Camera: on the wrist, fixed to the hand. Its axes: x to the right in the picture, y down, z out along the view.
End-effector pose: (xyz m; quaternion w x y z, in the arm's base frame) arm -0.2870 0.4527 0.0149 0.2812 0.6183 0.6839 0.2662
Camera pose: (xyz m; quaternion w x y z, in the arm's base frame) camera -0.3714 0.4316 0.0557 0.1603 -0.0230 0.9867 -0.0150
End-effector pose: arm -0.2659 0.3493 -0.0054 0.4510 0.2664 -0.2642 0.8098
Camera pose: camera -0.2480 0.4134 -0.0747 0.8602 0.3067 0.2036 0.3529
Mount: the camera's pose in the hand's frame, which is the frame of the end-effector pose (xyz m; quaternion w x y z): -0.0167 -0.0317 -0.0892 0.7017 0.1673 0.1647 -0.6727
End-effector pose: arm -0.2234 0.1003 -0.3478 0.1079 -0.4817 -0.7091 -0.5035
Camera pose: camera -0.2696 0.0168 -0.3359 0.0656 -0.2400 0.8881 0.3866
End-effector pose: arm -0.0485 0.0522 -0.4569 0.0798 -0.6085 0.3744 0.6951
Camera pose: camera 0.0437 0.0253 -0.4533 0.5637 -0.7800 -0.0172 0.2712
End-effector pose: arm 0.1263 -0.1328 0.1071 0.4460 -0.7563 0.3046 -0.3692
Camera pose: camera 0.0474 -0.1465 0.1602 0.1410 -0.6002 -0.2833 -0.7346
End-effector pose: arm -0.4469 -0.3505 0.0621 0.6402 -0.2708 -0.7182 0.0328
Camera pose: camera -0.3737 -0.4114 0.0754 0.6349 0.3948 -0.5752 -0.3321
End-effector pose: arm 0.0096 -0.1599 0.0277 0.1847 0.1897 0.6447 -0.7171
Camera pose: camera 0.0108 -0.0676 0.0547 0.4907 0.1516 -0.4904 0.7041
